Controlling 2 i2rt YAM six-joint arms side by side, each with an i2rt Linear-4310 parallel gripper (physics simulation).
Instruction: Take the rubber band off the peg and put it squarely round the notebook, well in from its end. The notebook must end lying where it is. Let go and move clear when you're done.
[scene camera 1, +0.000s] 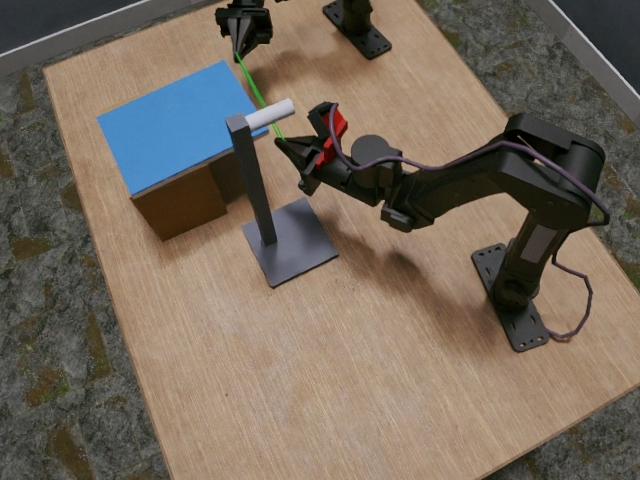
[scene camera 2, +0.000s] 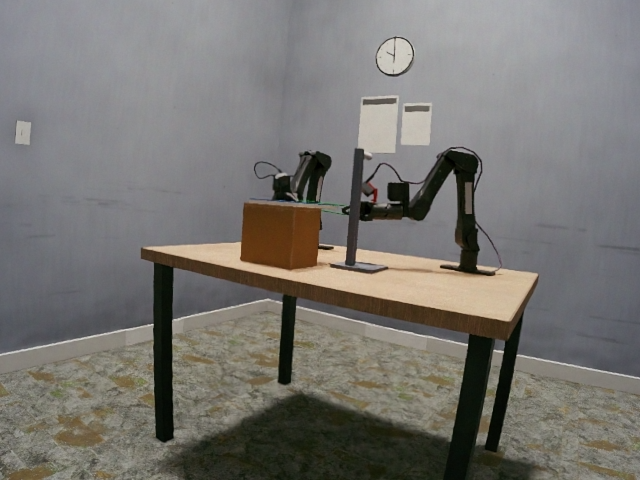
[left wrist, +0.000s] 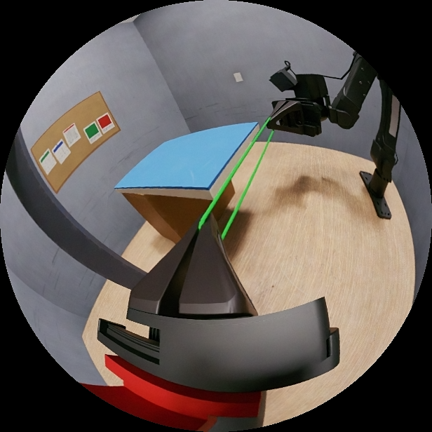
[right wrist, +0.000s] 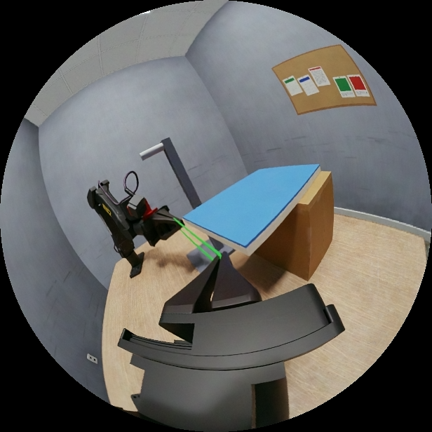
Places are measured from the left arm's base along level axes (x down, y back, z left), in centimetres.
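Where they show: left gripper, between the fingertips: (scene camera 1: 275, 140) (scene camera 2: 341, 210); right gripper, between the fingertips: (scene camera 1: 236, 61); left arm's base, origin of its link: (scene camera 1: 508, 296) (scene camera 2: 467, 271); right arm's base, origin of its link: (scene camera 1: 356, 29).
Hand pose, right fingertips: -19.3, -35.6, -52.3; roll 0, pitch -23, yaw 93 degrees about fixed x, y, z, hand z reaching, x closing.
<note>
Each offset is from my right fingertips to the top centre of the thing, as dx, dy, dz. "pt": to the spot under its first point. Level surfaces: height alone.
The blue notebook @[-0.4, -12.4, +10.7] (scene camera 1: 175, 129) (left wrist: 192, 160) (right wrist: 260, 205) lies flat on a brown block @[+1.0, -18.0, +10.6] (scene camera 1: 180, 206) (scene camera 2: 279, 235), one end overhanging. The green rubber band @[pt +1.5, +1.5, +4.7] (scene camera 1: 251, 83) (left wrist: 235, 172) (right wrist: 200, 239) is off the white peg @[-18.2, +0.9, +27.1] (scene camera 1: 271, 113) (right wrist: 152, 151), stretched in two strands between my grippers. My left gripper (scene camera 1: 280, 140) (left wrist: 208, 217) is shut on one end near the post; my right gripper (scene camera 1: 237, 57) (right wrist: 224, 256) is shut on the other, across the overhanging end. The strands run just beside that end, one higher than the other; whether they touch it is unclear.
The peg's grey post @[-18.6, -3.3, +27.9] (scene camera 1: 253, 180) (scene camera 2: 354, 206) rises from a square base plate (scene camera 1: 305, 242) close to the left gripper, beside the block. The peg sticks out above the band in scene camera 1. Both arms stand on the wooden table @[dx +19.3] (scene camera 1: 232, 361).
</note>
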